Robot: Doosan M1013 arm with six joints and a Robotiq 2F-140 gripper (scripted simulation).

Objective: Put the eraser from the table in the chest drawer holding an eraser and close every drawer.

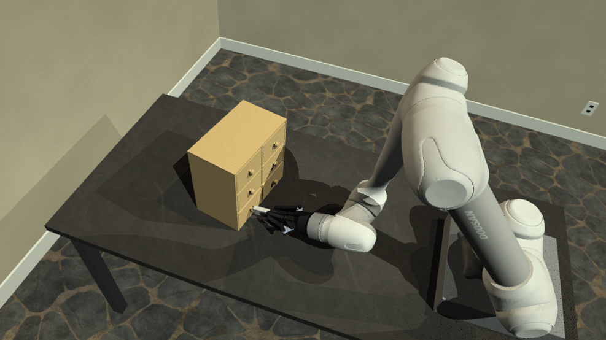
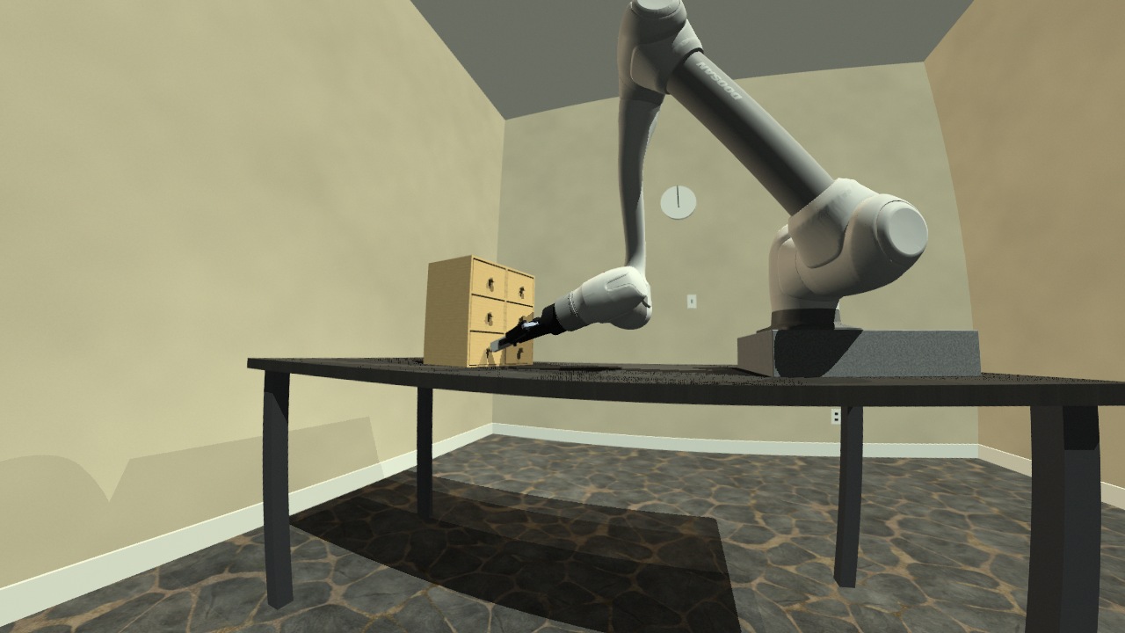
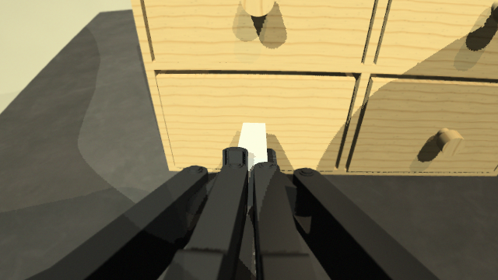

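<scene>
The blue eraser is 9 cm ahead of my hand, 6 cm to the right of it and 5 cm below it.
</scene>
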